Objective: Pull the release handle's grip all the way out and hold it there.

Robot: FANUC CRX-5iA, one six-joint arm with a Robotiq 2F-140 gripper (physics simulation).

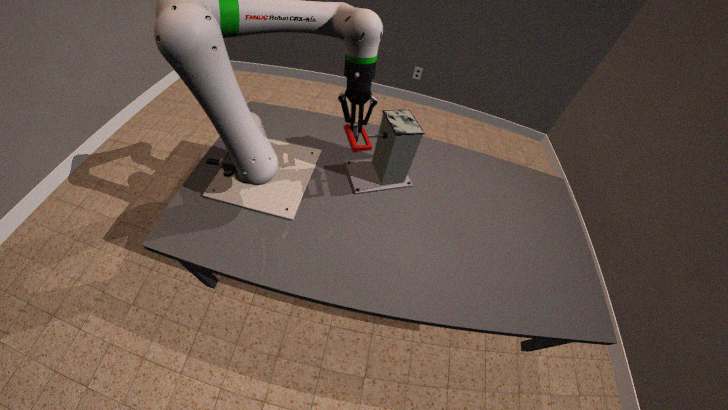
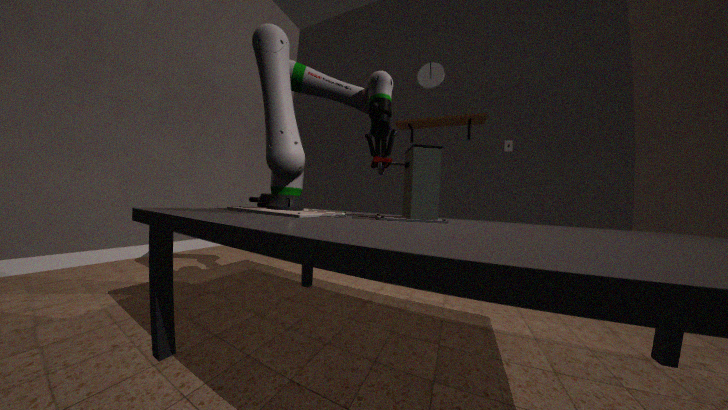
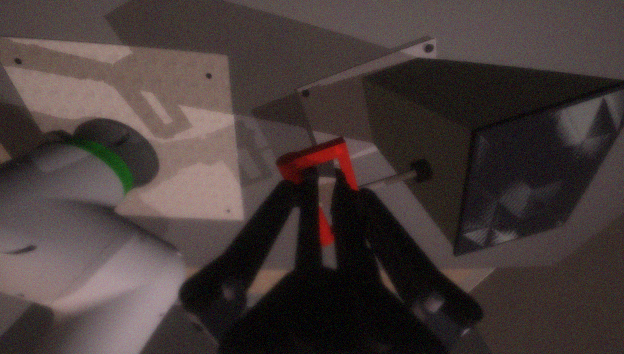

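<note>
The red release handle grip is a rectangular loop held in the air by a thin metal rod. The rod comes out of a dark collar on the side of the grey-green box post, and a good length of it shows between grip and post. My gripper points down, shut, its fingertips inside the loop's opening with nothing pinched between them. Contact between fingers and loop is hard to make out.
The post stands on a bolted base plate on the grey table. The arm's pale mounting plate lies on the side the grip faces. A wall shelf hangs behind the post.
</note>
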